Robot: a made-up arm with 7 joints.
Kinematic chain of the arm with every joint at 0, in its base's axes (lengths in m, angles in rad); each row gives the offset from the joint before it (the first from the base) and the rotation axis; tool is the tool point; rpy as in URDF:
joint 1: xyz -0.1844 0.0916 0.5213 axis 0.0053 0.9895 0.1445
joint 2: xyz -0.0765 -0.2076 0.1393 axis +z
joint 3: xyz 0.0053 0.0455 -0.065 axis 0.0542 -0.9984 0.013
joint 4: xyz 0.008 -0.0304 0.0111 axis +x
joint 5: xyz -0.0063 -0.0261 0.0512 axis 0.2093 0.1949 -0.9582
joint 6: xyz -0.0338 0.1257 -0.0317 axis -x
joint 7: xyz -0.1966 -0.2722 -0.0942 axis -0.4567 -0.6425 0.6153
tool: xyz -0.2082 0.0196 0.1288 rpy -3.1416 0 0
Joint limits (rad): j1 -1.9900..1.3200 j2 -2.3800..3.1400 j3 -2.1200..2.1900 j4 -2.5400..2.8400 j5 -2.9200..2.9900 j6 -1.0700..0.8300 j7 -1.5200..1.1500
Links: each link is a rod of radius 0.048 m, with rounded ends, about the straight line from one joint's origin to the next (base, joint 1, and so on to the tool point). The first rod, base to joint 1, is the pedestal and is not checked.
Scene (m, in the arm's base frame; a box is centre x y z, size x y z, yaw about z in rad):
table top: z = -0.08
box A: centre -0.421 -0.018 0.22 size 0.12 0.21 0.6 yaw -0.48
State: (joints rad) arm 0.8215 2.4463 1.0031 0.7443 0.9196 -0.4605 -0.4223
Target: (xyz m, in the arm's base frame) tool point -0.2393 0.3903 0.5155
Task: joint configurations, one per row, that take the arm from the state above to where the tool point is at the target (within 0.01 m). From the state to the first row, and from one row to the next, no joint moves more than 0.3 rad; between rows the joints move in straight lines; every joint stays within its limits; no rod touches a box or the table.
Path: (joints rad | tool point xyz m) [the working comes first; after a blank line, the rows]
Joints at the target: 0.6248 1.7766 2.0889 0.5906 -0.5443 -0.4731 0.5622
Straight joint move there: touches box A.

1: 0.9461 2.4103 1.2509 0.8713 0.9749 -0.3873 -0.1425 | -0.2009 -0.4238 0.2999
2: 1.0708 2.3742 1.4987 0.9984 1.0303 -0.3141 0.1372 | -0.3086 -0.4205 0.2931
3: 1.1954 2.3382 1.7465 1.1254 1.0856 -0.2409 0.4170 | -0.4280 -0.3915 0.3279
4: 1.3200 2.3021 1.9944 1.2525 1.1410 -0.1677 0.6967 | -0.5358 -0.3314 0.4113
5: 1.2041 2.2145 2.0101 1.1421 0.8601 -0.2186 0.6743 | -0.6051 -0.2599 0.5124
6: 1.0883 2.1269 2.0259 1.0318 0.5792 -0.2695 0.6519 | -0.6466 -0.1276 0.5749
7: 0.9724 2.0393 2.0416 0.9215 0.2983 -0.3204 0.6295 | -0.6381 0.0383 0.5918
8: 0.8565 1.9518 2.0574 0.8112 0.0175 -0.3713 0.6071 | -0.5647 0.2025 0.5723
9: 0.7407 1.8642 2.0731 0.7009 -0.2634 -0.4222 0.5847 | -0.4259 0.3294 0.5381
10: 0.6248 1.7766 2.0889 0.5906 -0.5443 -0.4731 0.5622 | -0.2393 0.3903 0.5155

